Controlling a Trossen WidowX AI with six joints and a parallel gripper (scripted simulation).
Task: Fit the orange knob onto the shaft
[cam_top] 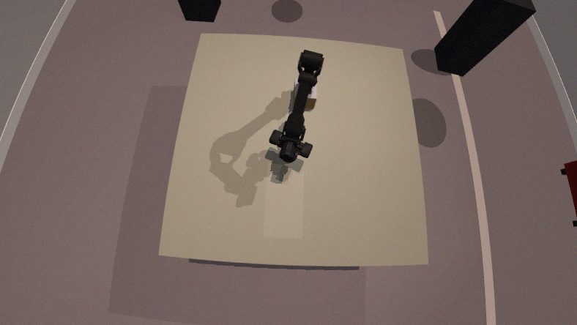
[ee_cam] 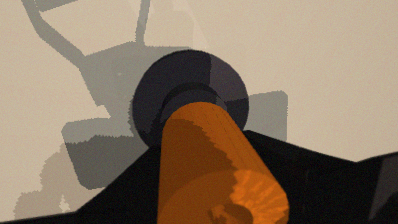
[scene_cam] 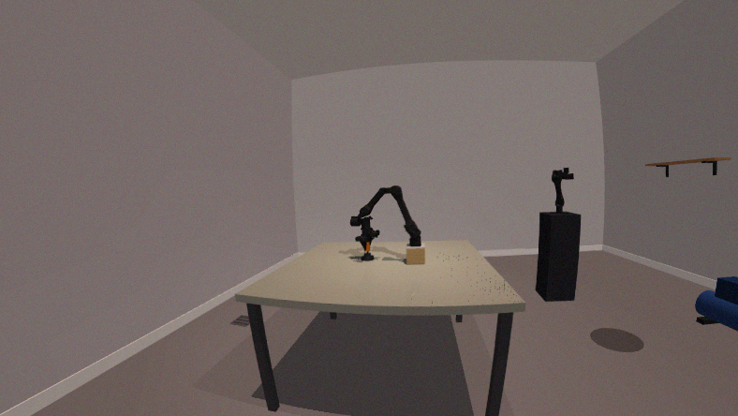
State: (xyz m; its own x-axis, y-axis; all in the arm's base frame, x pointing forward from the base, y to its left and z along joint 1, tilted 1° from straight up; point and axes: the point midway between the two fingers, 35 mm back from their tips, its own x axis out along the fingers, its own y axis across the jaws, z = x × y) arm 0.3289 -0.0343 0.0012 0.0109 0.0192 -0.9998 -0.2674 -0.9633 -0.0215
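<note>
Right now my gripper tip is 20 mm below the orange knob. Also, from my gripper tip: round pedestal (40 mm below).
</note>
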